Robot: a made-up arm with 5 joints.
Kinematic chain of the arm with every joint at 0, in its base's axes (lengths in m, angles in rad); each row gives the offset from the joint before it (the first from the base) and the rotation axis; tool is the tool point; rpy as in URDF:
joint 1: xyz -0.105 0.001 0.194 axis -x
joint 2: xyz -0.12 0 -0.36 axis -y
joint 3: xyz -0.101 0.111 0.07 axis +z
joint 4: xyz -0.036 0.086 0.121 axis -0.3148 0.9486 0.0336
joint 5: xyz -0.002 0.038 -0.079 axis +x
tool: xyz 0.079 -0.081 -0.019 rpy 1.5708 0 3.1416
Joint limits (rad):
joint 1: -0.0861..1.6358
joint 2: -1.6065..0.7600
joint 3: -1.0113..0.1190
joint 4: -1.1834..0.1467
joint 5: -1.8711..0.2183
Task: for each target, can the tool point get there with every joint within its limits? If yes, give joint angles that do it. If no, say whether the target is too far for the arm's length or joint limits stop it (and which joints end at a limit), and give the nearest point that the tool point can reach.
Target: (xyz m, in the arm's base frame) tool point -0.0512 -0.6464 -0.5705
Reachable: no: too far | nearest point -0.0372 -0.2732 -0.1298 | short by 0.578 m
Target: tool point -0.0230 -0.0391 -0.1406
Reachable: yes | joints 0.6143 -1.3365 -0.6544 -0.2952 -1.4202
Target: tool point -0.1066 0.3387 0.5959
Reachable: no: joint limits stop it (at a limit: joint 1, joint 3, joint 4, joint 5) | nearest point -0.1769 0.2236 0.1502 | short by 0.466 m
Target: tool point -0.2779 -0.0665 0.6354
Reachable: no: joint limits stop it (at a limit: joint 1, joint 3, joint 4, joint 5) | nearest point -0.2650 -0.1630 0.1479 | short by 0.497 m
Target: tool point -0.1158 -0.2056 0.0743
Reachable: yes | joints 1.4195 -0.7957 -0.9225 -0.6568 -0.3884
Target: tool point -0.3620 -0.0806 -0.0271
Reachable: yes | joints 1.3156 0.3031 -0.3301 -0.9563 -1.5460
